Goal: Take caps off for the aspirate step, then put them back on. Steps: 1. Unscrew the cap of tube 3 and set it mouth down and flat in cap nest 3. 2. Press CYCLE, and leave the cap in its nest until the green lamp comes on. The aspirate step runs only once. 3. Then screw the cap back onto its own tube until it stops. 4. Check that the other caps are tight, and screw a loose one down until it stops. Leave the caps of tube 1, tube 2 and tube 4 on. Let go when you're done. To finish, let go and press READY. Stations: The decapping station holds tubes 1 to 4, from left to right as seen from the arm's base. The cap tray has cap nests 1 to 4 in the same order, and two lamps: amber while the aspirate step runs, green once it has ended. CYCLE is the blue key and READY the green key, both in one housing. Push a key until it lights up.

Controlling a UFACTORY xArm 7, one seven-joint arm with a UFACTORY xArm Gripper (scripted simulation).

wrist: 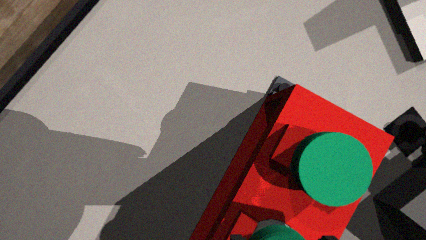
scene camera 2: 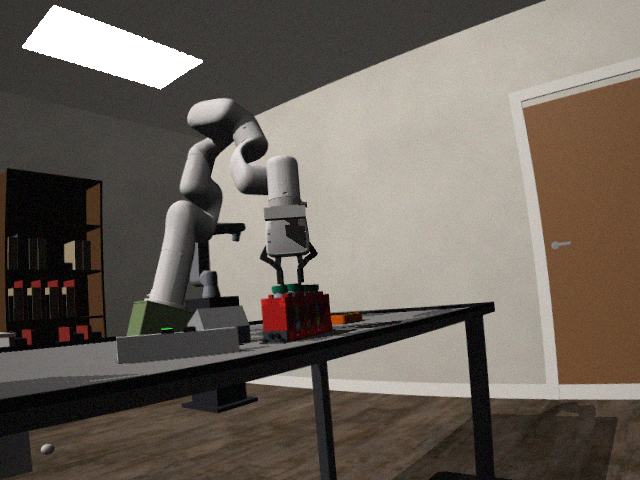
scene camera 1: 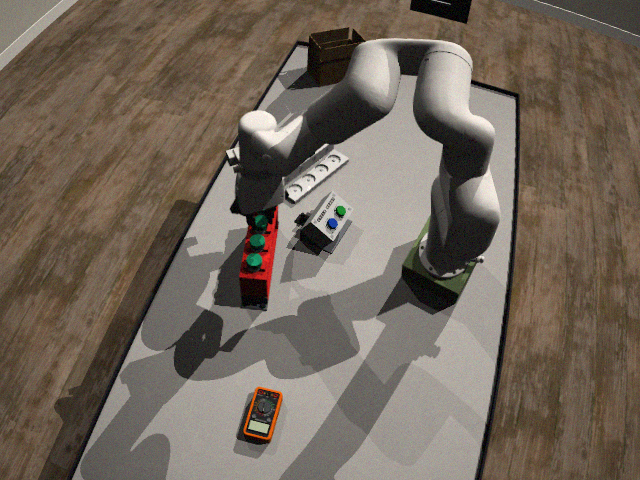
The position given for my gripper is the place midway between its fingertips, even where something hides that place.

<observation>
In view: my gripper point(scene camera 2: 291, 286) and a brown box point(scene camera 1: 327, 63).
My gripper is seen too in scene camera 1 point(scene camera 1: 260, 222). The wrist view misses the brown box: it is out of frame. Scene camera 2 does not show the brown box: it is out of frame.
</observation>
